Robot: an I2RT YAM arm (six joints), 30 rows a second.
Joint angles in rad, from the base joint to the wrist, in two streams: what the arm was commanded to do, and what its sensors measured. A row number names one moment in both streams.
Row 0, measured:
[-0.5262, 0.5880, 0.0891, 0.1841, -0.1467, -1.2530]
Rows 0 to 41, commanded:
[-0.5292, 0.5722, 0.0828, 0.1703, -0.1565, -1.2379]
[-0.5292, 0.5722, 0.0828, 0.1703, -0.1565, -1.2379]
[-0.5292, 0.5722, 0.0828, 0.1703, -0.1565, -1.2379]
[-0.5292, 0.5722, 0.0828, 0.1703, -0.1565, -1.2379]
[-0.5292, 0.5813, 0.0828, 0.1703, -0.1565, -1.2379]
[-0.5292, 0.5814, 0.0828, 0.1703, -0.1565, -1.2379]
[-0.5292, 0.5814, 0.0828, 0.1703, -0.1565, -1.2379]
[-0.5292, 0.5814, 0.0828, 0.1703, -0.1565, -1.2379]
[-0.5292, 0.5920, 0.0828, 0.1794, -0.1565, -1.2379]
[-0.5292, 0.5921, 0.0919, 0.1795, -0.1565, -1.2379]
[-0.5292, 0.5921, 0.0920, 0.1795, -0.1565, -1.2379]
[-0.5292, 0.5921, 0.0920, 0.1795, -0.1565, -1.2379]
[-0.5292, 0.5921, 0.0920, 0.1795, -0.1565, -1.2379]
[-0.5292, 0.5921, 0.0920, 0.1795, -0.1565, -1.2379]
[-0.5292, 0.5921, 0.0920, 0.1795, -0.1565, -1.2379]
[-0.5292, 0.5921, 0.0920, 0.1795, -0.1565, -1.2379]
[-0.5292, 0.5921, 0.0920, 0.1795, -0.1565, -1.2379]
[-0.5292, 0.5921, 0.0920, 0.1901, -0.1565, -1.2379]
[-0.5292, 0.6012, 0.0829, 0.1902, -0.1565, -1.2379]
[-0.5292, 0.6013, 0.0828, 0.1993, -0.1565, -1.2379]
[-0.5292, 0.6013, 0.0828, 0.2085, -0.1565, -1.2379]
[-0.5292, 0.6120, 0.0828, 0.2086, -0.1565, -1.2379]
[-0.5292, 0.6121, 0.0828, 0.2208, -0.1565, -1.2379]
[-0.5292, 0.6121, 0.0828, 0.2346, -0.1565, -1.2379]
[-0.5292, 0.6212, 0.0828, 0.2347, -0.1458, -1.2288]
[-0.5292, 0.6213, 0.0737, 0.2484, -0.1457, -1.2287]
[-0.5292, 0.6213, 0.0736, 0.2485, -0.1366, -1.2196]
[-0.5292, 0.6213, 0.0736, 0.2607, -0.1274, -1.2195]
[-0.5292, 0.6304, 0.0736, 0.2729, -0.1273, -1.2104]
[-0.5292, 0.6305, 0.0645, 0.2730, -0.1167, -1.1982]
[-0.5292, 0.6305, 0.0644, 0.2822, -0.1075, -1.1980]
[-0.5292, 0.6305, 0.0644, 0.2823, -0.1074, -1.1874]
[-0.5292, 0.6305, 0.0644, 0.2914, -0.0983, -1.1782]
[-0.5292, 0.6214, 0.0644, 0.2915, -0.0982, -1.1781]
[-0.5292, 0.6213, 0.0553, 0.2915, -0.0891, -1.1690]
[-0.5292, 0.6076, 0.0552, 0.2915, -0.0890, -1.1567]
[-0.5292, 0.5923, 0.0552, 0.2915, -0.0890, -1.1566]
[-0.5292, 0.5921, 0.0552, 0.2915, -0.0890, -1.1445]
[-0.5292, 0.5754, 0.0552, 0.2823, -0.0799, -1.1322]
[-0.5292, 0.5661, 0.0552, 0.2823, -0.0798, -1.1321]
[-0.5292, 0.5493, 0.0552, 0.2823, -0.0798, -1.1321]
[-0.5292, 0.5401, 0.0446, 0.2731, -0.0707, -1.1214]
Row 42, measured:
[-0.5262, 0.5713, 0.0597, 0.2695, -0.0959, -1.1629]
